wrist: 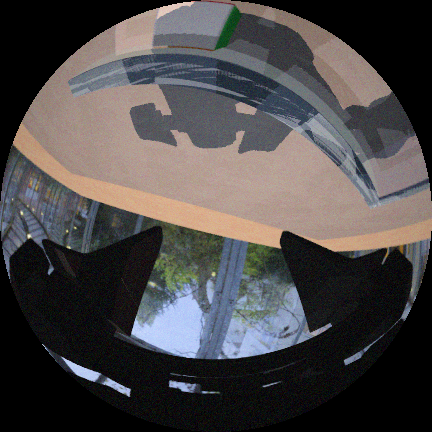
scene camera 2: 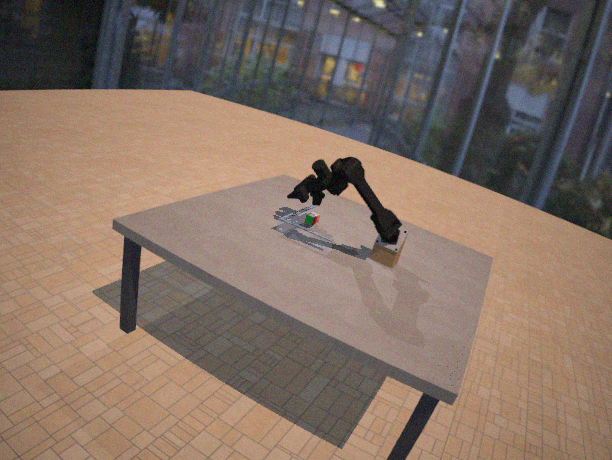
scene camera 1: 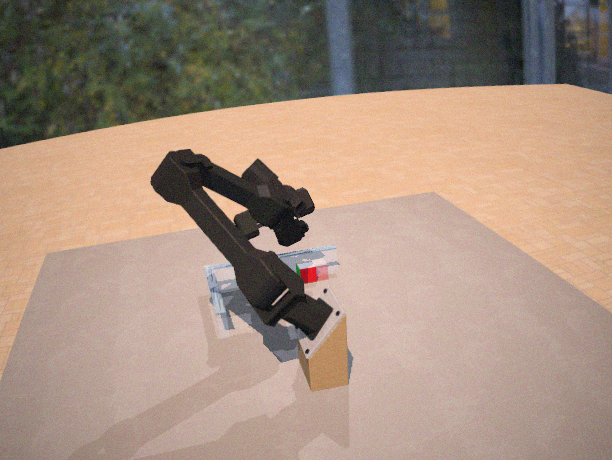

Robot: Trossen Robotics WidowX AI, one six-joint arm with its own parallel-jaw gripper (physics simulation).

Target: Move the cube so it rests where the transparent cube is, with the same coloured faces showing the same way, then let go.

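Frame: origin at the arm's base, x right, y back, z down, level; centimetres.
Seen in the pictures: gripper, fingertip midpoint: [wrist: 223,235] [scene camera 2: 290,193]; arm's base, link origin: [scene camera 2: 390,236] [scene camera 1: 316,319].
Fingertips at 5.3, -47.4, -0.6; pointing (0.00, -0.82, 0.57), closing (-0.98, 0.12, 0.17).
Observation:
Offsets run from my fingertips to a thing's middle, as dx, dy, dz. Level surfaces: height alone.
The solid cube @[+5.5, +10.2, +9.9] [scene camera 1: 308,274] [scene camera 2: 311,219] [wrist: 192,25] stands on the table, with red and green side faces and a pale top. In the wrist view it is cut off by the top edge. The transparent cube @[+8.3, +10.5, +9.9] [scene camera 1: 323,272] shows as a pale pink-red block right against or overlapping the solid cube's right side in scene camera 1; I cannot make it out clearly in scene camera 2. My gripper [scene camera 1: 296,233] [scene camera 2: 290,196] [wrist: 223,235] is open and empty. It hangs above the table, higher than the cube and beyond it from the arm's base, with its fingers pointing outward.
A low, clear L-shaped barrier @[-2.7, +17.5, +8.9] [scene camera 1: 216,295] [scene camera 2: 306,229] [wrist: 200,67] runs along two sides of the cubes, one part between them and the table's far side. The arm's wooden base block [scene camera 1: 331,362] [scene camera 2: 385,255] stands on the grey table @[dz +11.9] [scene camera 1: 450,350] [scene camera 2: 225,240].

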